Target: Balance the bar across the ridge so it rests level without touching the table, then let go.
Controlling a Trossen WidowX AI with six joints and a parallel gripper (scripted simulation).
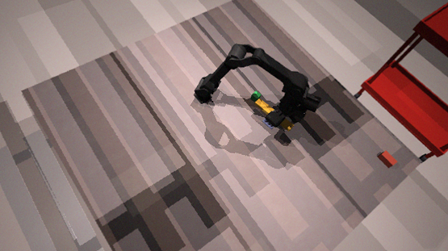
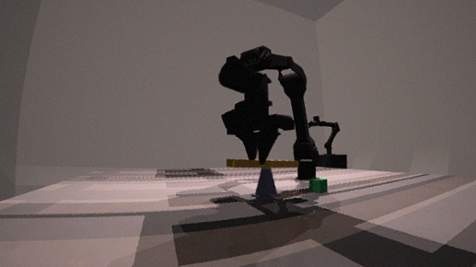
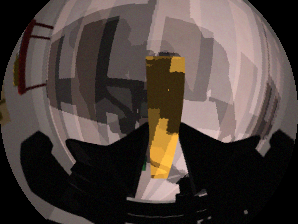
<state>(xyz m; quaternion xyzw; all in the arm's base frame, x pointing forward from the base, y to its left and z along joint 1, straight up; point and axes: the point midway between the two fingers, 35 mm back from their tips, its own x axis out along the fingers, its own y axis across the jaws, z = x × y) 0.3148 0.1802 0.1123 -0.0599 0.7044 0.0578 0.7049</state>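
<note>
The yellow bar lies 30 mm behind my gripper tip. The rest, counted from my gripper tip: small red block (430 mm ahead, 320 mm to the left, 60 mm below); then green cube (170 mm behind, 30 mm to the left, 60 mm below).
</note>
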